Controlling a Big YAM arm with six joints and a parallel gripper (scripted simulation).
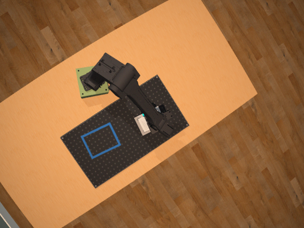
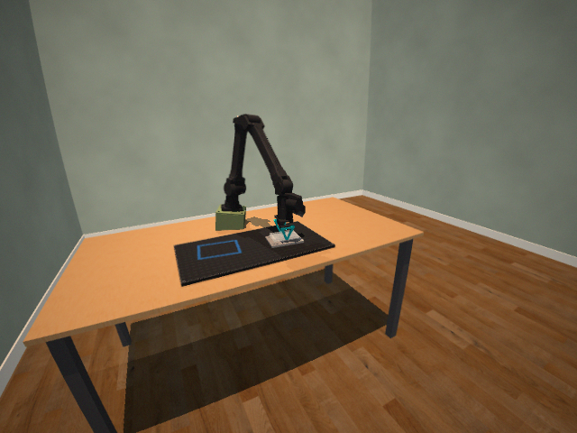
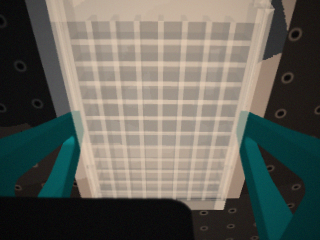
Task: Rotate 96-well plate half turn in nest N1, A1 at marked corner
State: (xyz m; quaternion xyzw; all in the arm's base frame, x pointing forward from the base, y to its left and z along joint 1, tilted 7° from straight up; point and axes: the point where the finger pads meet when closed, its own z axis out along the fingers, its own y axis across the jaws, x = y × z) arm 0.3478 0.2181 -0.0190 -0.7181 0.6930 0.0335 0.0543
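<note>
My gripper is now 1 cm above the 96-well plate. From my hand the other things lie so: plate nest N1: 3 cm below.
</note>
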